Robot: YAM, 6 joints.
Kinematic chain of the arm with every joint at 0, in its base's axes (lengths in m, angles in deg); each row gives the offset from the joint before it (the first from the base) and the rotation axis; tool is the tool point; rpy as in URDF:
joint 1: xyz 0 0 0.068 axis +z
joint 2: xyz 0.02 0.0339 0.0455 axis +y
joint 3: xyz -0.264 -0.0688 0 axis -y
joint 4: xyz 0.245 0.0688 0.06 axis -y
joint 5: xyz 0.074 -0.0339 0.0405 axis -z
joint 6: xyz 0.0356 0 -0.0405 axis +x
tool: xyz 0 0 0 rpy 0 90 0
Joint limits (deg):
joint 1: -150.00..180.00
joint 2: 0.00..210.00
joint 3: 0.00..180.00
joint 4: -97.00..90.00
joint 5: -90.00..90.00
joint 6: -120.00..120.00
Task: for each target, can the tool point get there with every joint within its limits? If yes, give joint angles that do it. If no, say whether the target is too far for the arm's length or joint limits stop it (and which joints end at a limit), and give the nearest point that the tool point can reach.
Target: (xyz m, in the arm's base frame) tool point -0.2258 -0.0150 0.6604
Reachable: yes | joints -2.63 51.95 146.07 -1.40 45.34 19.25
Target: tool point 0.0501 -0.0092 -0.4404
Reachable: no: joint limits stop it (at a limit: joint 2) | nearest point 0.0935 -0.0172 -0.3462 | short by 0.104 m
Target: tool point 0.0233 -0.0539 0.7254
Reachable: yes | joints -49.84 82.31 146.35 15.96 28.39 72.20
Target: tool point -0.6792 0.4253 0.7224
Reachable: no: too far | nearest point -0.4353 0.2726 0.4982 | short by 0.365 m
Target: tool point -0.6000 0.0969 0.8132
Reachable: no: too far | nearest point -0.4171 0.0674 0.5927 | short by 0.288 m
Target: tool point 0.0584 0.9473 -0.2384
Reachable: no: too far | nearest point 0.0372 0.6041 -0.1082 | short by 0.368 m
